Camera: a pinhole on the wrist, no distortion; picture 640 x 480 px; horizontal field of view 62.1 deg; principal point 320.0 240.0 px. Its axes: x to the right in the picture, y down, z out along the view. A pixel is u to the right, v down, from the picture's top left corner.
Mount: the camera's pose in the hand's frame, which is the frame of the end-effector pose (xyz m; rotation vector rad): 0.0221 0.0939 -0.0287 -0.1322 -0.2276 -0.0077
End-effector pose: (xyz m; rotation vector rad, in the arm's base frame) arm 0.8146 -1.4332 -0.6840 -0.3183 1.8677 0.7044
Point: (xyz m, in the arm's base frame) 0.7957 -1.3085 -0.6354
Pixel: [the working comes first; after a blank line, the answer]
In the camera's frame: -0.0269 0.0188 0.0887

158 353
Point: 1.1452 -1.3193 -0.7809
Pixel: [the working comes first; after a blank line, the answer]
In the camera's frame: 0.0296 -0.2554 0.3438

outside the picture
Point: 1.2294 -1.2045 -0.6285
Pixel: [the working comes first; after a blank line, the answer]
In the camera's frame: -0.1050 -0.1764 0.4821

204 46
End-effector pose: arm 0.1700 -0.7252 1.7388 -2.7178 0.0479 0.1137
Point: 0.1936 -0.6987 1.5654
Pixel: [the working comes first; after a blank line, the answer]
In the camera's frame: 0.0594 -0.0733 0.1788

497 22
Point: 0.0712 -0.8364 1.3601
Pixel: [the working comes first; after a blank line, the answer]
In the camera's frame: -0.0068 0.1198 0.3643

310 415
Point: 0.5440 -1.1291 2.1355
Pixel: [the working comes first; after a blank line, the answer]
In the camera's frame: 0.1967 0.1687 -0.5666

behind the camera
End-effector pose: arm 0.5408 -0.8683 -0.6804 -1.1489 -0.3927 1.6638
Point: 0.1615 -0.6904 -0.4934
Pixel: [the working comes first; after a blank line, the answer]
In the camera's frame: 0.1519 -0.1520 0.4439

502 58
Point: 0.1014 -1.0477 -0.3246
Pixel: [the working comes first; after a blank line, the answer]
In the camera's frame: -0.2223 -0.1054 0.5763

115 143
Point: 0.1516 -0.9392 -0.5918
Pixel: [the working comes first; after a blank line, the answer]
In the camera's frame: -0.0340 0.0362 0.4027

275 288
